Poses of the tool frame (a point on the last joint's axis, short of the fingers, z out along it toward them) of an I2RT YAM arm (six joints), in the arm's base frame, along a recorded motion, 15 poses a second.
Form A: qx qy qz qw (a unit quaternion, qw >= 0); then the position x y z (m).
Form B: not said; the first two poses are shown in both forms.
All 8 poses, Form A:
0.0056, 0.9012, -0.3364, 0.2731, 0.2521, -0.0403, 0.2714
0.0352, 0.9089, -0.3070, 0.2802, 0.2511, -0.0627, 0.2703
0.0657, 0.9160, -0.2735, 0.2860, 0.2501, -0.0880, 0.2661
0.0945, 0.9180, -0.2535, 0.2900, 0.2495, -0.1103, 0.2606
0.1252, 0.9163, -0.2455, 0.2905, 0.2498, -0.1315, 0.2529
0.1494, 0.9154, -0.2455, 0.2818, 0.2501, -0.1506, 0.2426
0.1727, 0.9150, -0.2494, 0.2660, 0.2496, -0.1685, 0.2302
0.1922, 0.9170, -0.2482, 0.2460, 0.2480, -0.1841, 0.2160
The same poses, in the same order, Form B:
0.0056, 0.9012, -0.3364, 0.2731, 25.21, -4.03, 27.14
0.0352, 0.9089, -0.3070, 0.2802, 25.11, -6.27, 27.03
0.0657, 0.9160, -0.2735, 0.2860, 25.01, -8.80, 26.61
0.0945, 0.9180, -0.2535, 0.2900, 24.95, -11.03, 26.06
0.1252, 0.9163, -0.2455, 0.2905, 24.98, -13.15, 25.29
0.1494, 0.9154, -0.2455, 0.2818, 25.01, -15.06, 24.26
0.1727, 0.9150, -0.2494, 0.2660, 24.96, -16.85, 23.02
0.1922, 0.9170, -0.2482, 0.2460, 24.80, -18.41, 21.60

